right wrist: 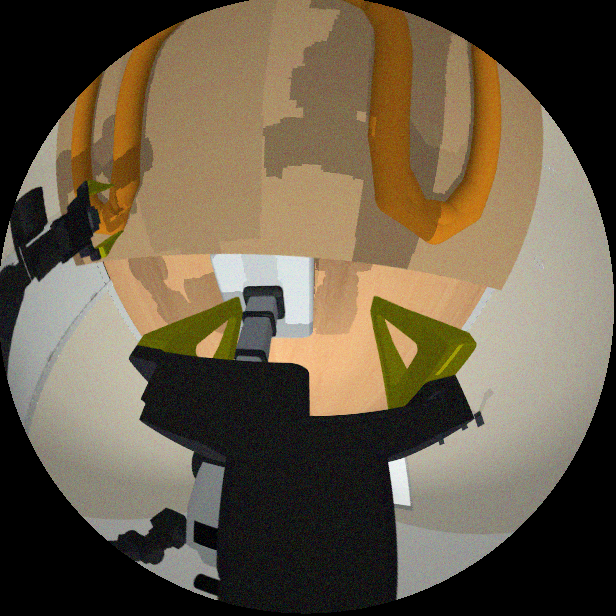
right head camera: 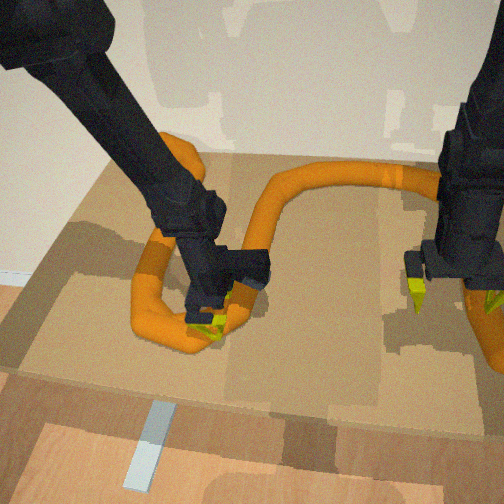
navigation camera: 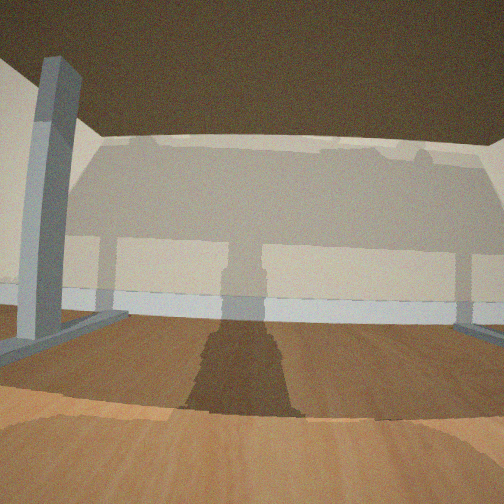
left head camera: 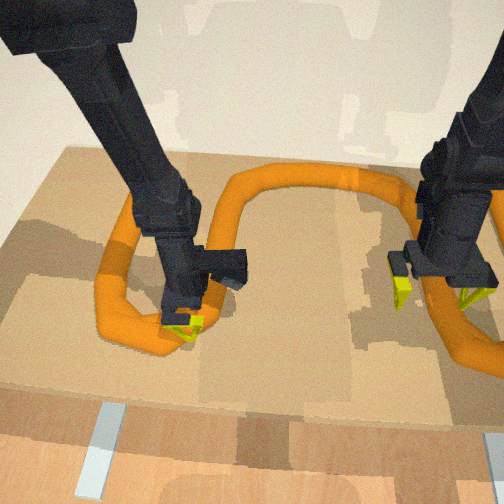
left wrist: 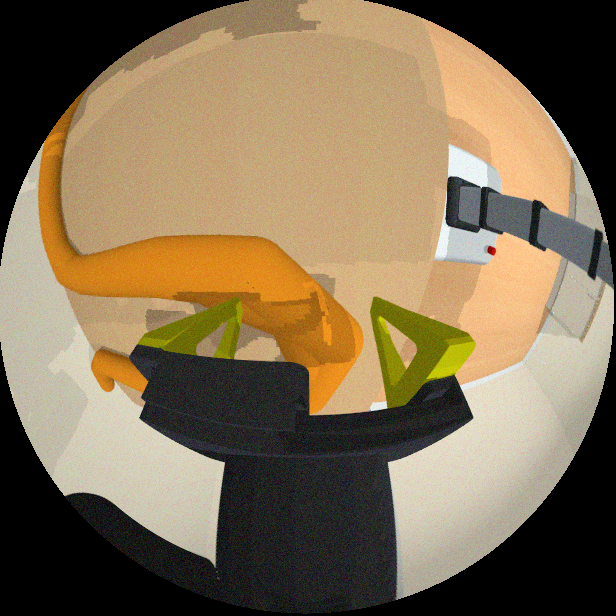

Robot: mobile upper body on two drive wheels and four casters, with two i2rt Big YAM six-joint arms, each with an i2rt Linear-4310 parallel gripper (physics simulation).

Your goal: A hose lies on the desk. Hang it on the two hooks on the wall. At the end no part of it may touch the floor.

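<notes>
A thick orange hose (left head camera: 310, 177) snakes across the tan desk (left head camera: 280, 320) in several bends. My left gripper (left head camera: 187, 325) is open and low over the near left bend, with the hose lying between its yellow fingers in the left wrist view (left wrist: 304, 321). It also shows in the right head view (right head camera: 210, 325). My right gripper (left head camera: 435, 295) is open and hovers above the hose's right stretch (left head camera: 450, 320), straddling it without touching. The right wrist view shows a hose bend (right wrist: 436, 212) far ahead of the empty fingers (right wrist: 304, 327). The wall hooks are not in view.
A pale wall (left head camera: 280, 75) rises behind the desk. Grey desk legs (navigation camera: 45, 200) and feet (left head camera: 100, 450) stand on the wooden floor (navigation camera: 250, 450). The robot's white base (left wrist: 465, 212) shows beyond the desk's near edge.
</notes>
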